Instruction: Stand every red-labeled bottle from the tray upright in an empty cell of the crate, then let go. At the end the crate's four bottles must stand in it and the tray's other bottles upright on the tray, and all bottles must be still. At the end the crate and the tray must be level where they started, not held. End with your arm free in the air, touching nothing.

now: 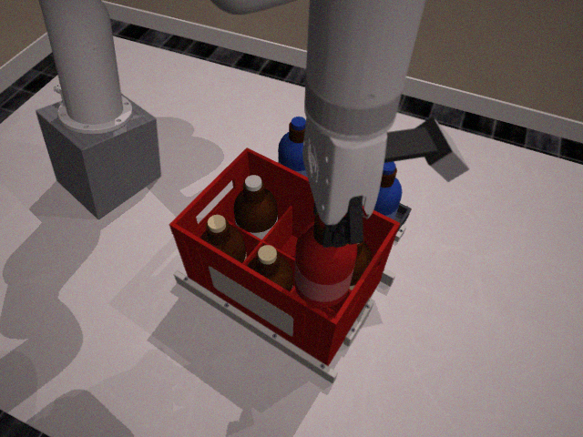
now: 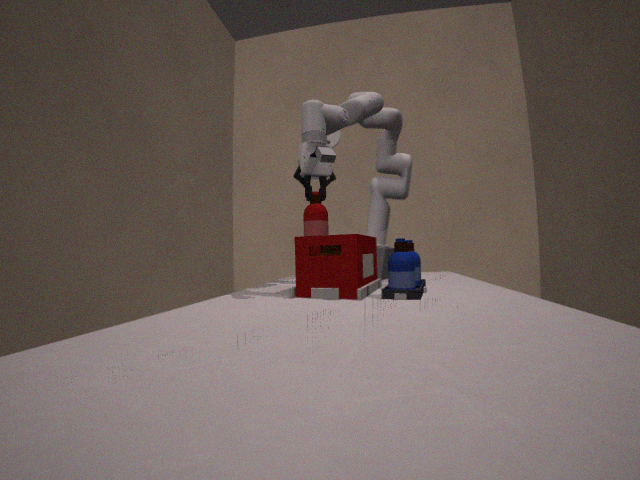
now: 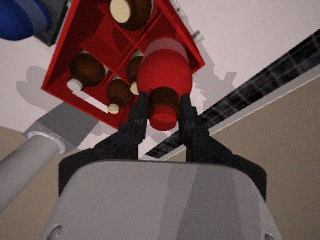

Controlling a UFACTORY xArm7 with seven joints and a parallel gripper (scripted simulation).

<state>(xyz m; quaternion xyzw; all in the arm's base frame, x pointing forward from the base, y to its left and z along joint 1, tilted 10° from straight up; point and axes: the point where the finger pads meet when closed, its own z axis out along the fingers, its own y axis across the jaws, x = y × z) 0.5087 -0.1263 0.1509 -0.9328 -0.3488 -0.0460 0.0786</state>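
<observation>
Now: the red-labeled bottle 7 cm below my hand. Also, from my hand: red crate 22 cm below, 9 cm behind, 5 cm to the left; then dark tray 29 cm below, 25 cm to the left, 10 cm behind.
</observation>
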